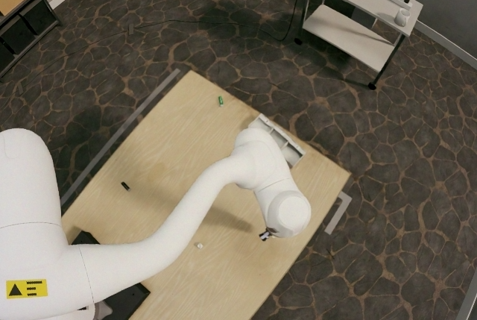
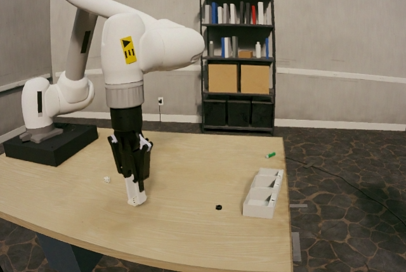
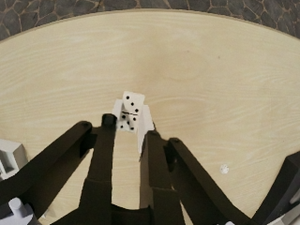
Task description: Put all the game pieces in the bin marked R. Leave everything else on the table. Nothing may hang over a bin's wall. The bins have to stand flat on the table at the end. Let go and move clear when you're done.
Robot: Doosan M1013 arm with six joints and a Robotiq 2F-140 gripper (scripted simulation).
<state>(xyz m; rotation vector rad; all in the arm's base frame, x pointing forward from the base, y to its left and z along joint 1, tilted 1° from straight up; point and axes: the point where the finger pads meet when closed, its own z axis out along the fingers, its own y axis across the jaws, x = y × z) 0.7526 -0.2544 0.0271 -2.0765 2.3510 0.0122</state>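
Now: hand 23 cm past the white die, 15 cm to the right of it and 9 cm above it. Also, from my hand: small black ring 17 cm ahead, 14 cm to the left, 10 cm below; then white domino 3 cm below; then bin 29 cm ahead, 25 cm to the left, 8 cm below.
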